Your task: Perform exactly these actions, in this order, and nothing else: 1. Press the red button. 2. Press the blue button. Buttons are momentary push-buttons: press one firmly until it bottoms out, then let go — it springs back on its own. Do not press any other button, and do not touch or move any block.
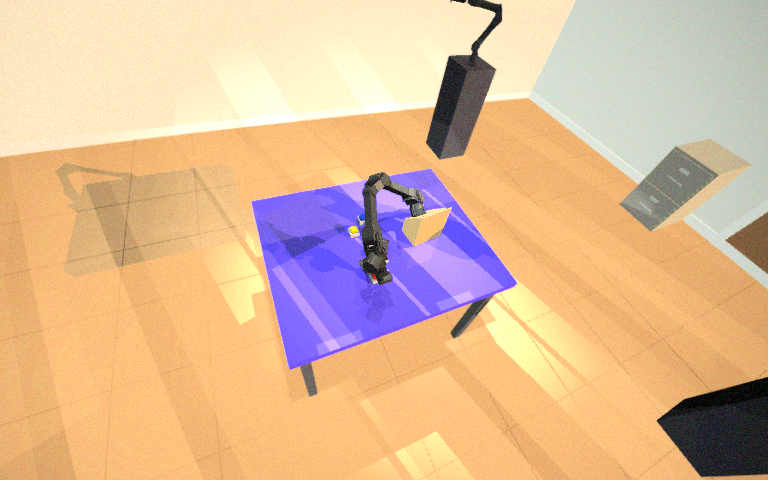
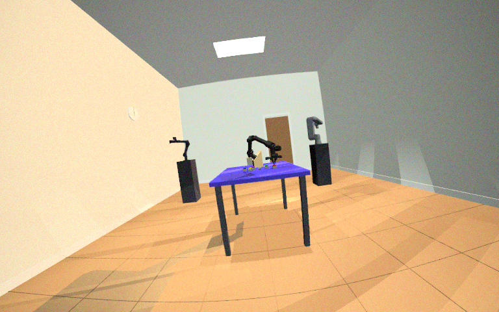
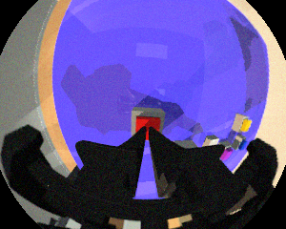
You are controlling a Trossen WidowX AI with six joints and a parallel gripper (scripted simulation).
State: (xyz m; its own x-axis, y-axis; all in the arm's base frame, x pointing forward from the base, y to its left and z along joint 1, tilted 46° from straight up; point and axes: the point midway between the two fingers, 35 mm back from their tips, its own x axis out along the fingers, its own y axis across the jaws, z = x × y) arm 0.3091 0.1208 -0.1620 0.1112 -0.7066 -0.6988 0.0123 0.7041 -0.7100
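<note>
My gripper tip is 10 mm above the red button. From my gripper tip the other things lie so: small white block (170 mm to the right, 50 mm behind, 30 mm below); then green button (90 mm to the right, 70 mm behind); then purple button (240 mm to the right, 90 mm behind).
</note>
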